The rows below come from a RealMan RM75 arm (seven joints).
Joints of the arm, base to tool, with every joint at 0 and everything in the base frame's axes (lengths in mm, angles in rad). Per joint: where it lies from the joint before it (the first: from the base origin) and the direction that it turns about. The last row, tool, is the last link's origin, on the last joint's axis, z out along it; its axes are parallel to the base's.
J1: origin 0 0 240.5 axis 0 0 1
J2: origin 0 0 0 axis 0 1 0
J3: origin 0 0 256 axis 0 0 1
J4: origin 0 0 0 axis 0 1 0
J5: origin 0 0 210 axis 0 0 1
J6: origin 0 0 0 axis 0 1 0
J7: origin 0 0 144 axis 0 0 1
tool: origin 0 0 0
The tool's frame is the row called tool.
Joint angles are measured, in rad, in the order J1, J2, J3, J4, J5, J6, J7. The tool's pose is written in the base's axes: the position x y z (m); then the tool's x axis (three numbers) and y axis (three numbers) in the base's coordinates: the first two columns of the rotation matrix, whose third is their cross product. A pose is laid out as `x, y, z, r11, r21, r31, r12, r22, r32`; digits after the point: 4 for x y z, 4 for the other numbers.
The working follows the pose.
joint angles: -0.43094, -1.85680, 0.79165, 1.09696, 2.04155, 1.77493, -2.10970
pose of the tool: -0.2694, 0.3242, 0.1319, 0.6769, 0.6682, 0.3087, 0.7283, -0.6688, -0.1494
Where each joint sits with the arm in this pose, in the base's axes (m; each line is computed from the numbers above, not from the rounded line before):
J1: 0.0000 0.0000 0.2405
J2: 0.0000 0.0000 0.2405
J3: -0.2231 0.1026 0.1683
J4: -0.2231 0.1026 0.1683
J5: -0.2848 0.2773 0.2672
J6: -0.2848 0.2773 0.2672
J7: -0.2694 0.3242 0.1319
the tool: -0.2694 0.3242 0.1319

